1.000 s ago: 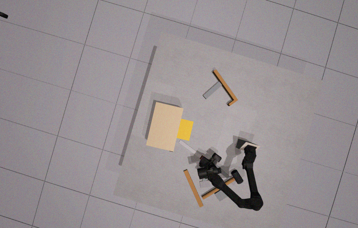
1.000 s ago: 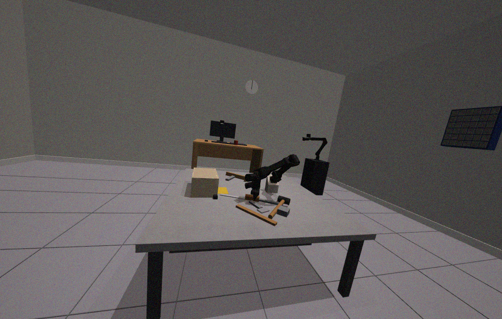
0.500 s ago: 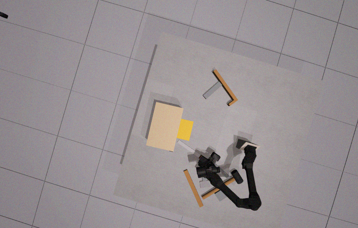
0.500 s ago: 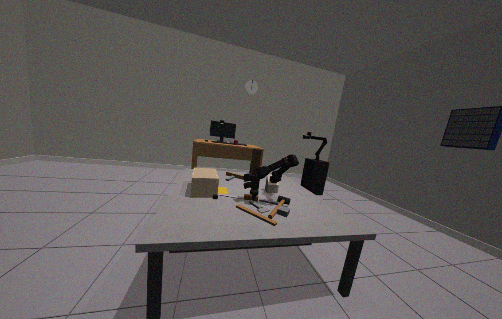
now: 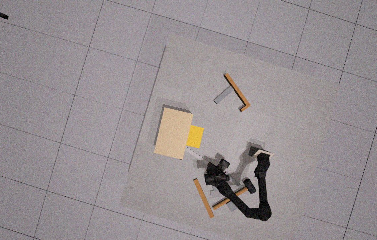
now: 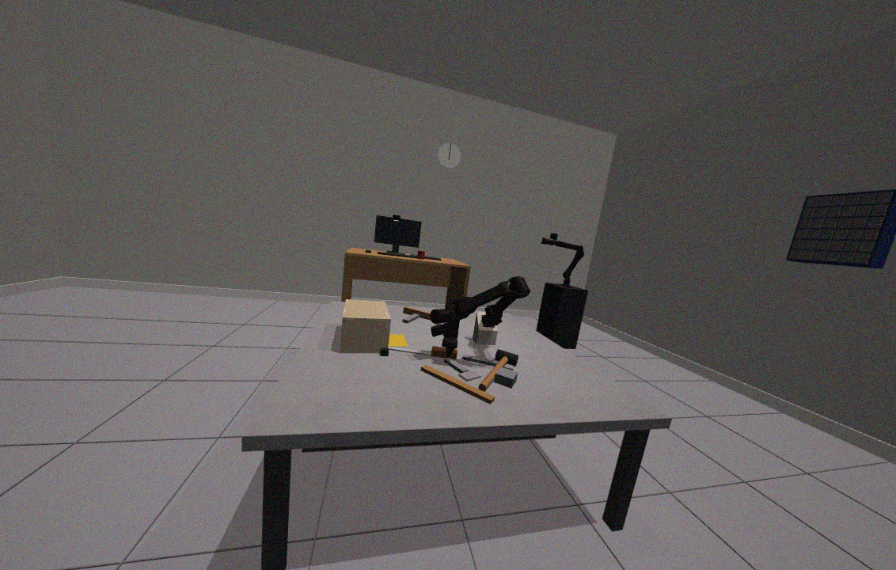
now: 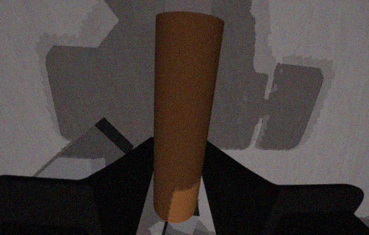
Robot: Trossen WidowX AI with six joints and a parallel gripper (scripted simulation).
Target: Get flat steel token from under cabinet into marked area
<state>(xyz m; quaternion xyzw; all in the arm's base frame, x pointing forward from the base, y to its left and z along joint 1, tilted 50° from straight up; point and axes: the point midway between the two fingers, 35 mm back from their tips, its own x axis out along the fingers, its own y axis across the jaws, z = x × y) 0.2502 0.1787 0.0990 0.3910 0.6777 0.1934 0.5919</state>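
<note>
The grey l-shaped bracket lies 3 cm behind my gripper tip and 13 cm to the left of it. Also, from my gripper tip: grey block: 18 cm behind, 21 cm to the left, 1 cm above; wooden stick: 3 cm ahead, 23 cm to the left; grey steel token: 33 cm ahead, 14 cm to the right.
</note>
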